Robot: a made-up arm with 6 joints.
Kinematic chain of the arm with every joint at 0, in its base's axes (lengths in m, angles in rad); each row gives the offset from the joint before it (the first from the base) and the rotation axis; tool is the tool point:
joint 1: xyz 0 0 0.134 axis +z
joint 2: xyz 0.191 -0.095 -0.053 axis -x
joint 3: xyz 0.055 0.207 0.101 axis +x
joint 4: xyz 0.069 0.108 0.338 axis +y
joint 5: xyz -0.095 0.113 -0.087 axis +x
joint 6: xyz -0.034 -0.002 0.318 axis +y
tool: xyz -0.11 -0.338 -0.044
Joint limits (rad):
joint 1: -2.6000..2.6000
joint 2: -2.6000..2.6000
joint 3: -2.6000..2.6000
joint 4: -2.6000..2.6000
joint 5: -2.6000..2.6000
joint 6: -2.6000..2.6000
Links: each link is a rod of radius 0.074 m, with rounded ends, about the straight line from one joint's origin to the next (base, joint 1, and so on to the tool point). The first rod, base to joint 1, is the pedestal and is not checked.
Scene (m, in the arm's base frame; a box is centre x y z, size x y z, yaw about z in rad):
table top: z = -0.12
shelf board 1: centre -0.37 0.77 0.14 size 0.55 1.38 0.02 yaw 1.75
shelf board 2: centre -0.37 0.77 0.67 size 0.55 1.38 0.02 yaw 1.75
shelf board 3: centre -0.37 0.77 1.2 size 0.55 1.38 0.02 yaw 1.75
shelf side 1: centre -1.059 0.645 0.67 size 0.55 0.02 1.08 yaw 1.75
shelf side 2: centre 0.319 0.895 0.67 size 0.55 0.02 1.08 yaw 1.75
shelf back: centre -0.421 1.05 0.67 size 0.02 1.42 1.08 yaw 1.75
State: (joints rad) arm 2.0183 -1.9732 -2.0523 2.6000 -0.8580 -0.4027
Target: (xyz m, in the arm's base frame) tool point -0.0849 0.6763 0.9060
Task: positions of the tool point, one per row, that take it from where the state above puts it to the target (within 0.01 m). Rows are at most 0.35 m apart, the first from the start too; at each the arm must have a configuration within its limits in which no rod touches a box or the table.
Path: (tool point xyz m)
1: -0.3787 0.5709 0.3667
2: -0.5159 0.4824 0.3199
3: -0.6173 0.3820 0.2558
4: -0.6821 0.2826 0.1859
5: -0.7372 0.2901 0.1906
6: -0.7809 0.2781 0.3157
7: -0.7464 0.2879 0.5463
8: -0.5783 0.3167 0.8110
9: -0.3611 0.5088 0.8973
10: -0.0849 0.6763 0.9060

